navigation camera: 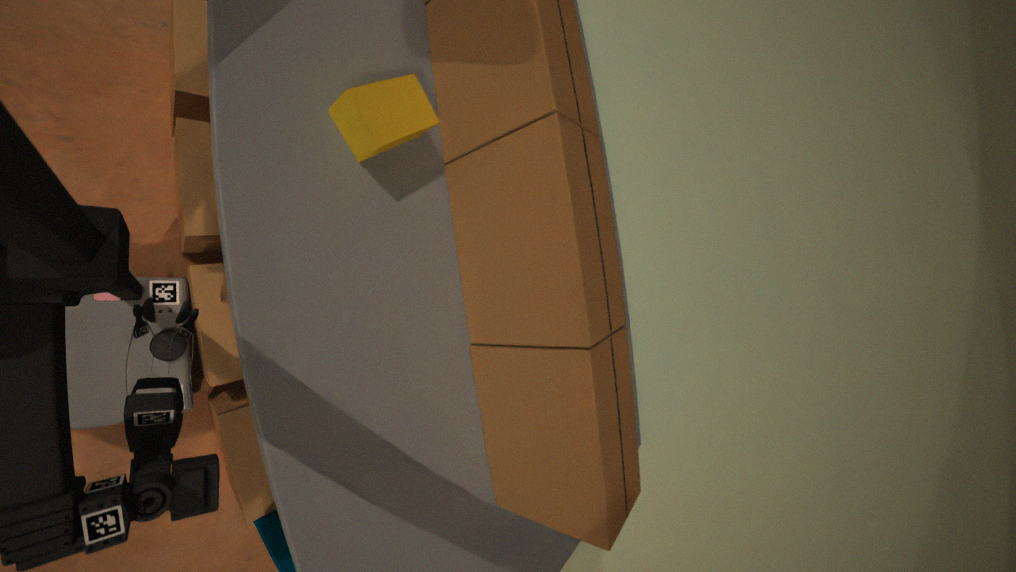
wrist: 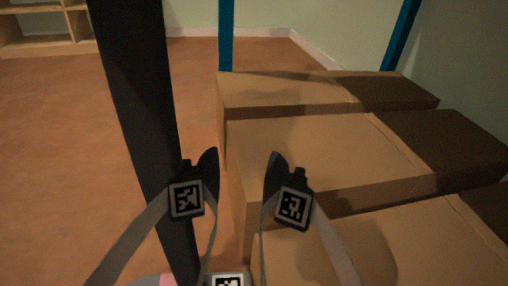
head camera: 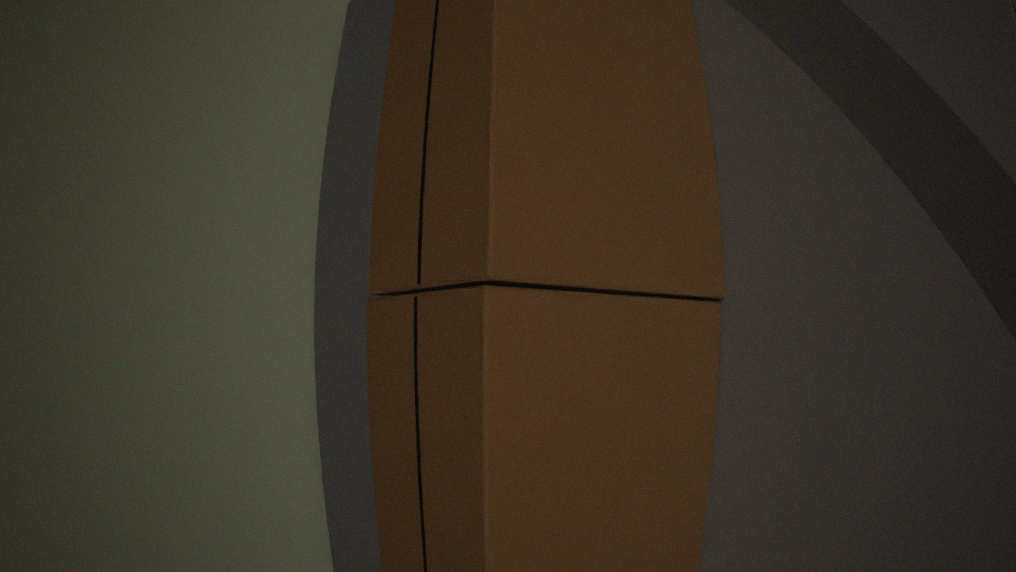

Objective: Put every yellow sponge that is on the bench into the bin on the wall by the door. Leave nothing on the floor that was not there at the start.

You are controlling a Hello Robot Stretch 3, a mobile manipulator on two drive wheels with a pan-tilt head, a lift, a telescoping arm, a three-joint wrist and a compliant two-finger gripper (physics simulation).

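Where they show: gripper, between the fingertips: [navigation camera: 168,300] [wrist: 243,168]; robot's base, origin of its link: [navigation camera: 167,342].
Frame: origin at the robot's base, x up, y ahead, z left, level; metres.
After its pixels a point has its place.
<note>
A yellow sponge [navigation camera: 387,117] {x 0.959, y 0.181, z 0.255 m} lies on the grey bench top [navigation camera: 319,248] {x 0.914, y 0.129, z 0.118 m} [head camera: 817,426] {x 0.914, y 0.229, z 0.070 m} in the navigation view, close to the front of the row of cardboard boxes. My gripper [wrist: 243,168] {x 0.524, y 0.009, z 0.092 m} [navigation camera: 167,313] {x 0.524, y 0.009, z 0.092 m} is open, with nothing between its fingertips. In the navigation view it is beside the bench's long front edge, on the floor side, and apart from the sponge. In the wrist view it is beside the boxes under the bench. The wall bin and the door do not show in these views.
Cardboard boxes [head camera: 604,177] [navigation camera: 526,234] line the back of the bench top against the wall. More cardboard boxes [wrist: 325,145] {x 0.270, y 0.259, z 0.425 m} stand under the bench, close to the right finger. Blue bench legs [wrist: 226,35] {x 0.410, y 0.007, z 0.907 m} rise beyond them. A wooden shelf [wrist: 50,49] {x 0.051, y -1.359, z 1.896 m} stands far left.
</note>
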